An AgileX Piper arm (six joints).
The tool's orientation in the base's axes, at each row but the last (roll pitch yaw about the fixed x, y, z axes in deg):
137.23 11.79 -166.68
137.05 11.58 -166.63
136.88 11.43 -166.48
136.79 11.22 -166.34
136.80 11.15 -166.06
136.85 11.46 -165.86
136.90 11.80 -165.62
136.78 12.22 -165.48
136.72 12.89 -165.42
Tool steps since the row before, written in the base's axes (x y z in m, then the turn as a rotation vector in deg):
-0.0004 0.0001 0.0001 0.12 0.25 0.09
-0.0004 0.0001 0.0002 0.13 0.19 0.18
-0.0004 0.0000 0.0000 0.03 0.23 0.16
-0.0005 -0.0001 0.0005 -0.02 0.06 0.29
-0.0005 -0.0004 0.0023 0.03 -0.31 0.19
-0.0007 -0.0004 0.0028 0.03 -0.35 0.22
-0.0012 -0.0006 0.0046 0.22 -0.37 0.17
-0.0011 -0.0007 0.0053 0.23 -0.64 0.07
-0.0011 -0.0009 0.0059 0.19 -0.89 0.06
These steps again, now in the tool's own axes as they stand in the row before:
0.0003 0.0003 0.0000 -0.19 0.19 0.11
0.0003 0.0003 -0.0001 -0.20 0.21 0.00
0.0004 0.0001 0.0000 -0.11 0.25 0.05
0.0004 0.0004 -0.0004 -0.05 0.24 -0.16
0.0001 0.0014 -0.0019 0.01 -0.09 -0.35
0.0002 0.0018 -0.0023 0.01 -0.10 -0.40
0.0003 0.0031 -0.0037 -0.15 -0.20 -0.39
0.0001 0.0034 -0.0042 -0.08 -0.46 -0.50
-0.0001 0.0037 -0.0048 0.03 -0.62 -0.67

